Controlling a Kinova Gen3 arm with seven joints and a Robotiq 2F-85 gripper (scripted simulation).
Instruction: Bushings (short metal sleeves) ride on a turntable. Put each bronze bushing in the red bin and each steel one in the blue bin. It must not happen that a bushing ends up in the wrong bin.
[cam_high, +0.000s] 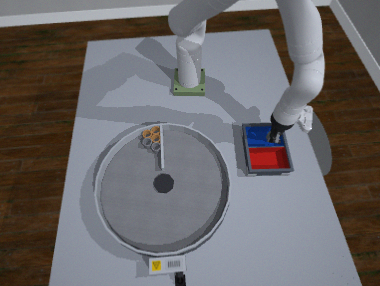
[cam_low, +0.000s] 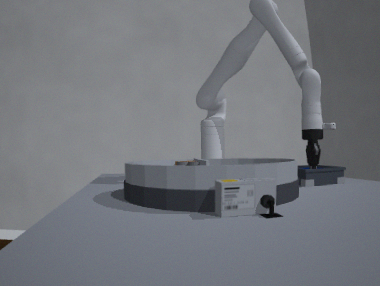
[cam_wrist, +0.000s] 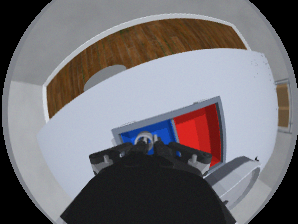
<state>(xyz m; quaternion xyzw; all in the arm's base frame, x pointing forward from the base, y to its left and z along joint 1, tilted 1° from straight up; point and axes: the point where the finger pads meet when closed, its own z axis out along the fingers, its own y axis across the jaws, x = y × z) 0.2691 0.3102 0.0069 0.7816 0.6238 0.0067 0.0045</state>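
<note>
Right now the bin is 5 cm ahead of my hand, 3 cm to the right of it and 1 cm below it. Round my hand: round grey turntable 37 cm to the right, 20 cm ahead, 2 cm above.
</note>
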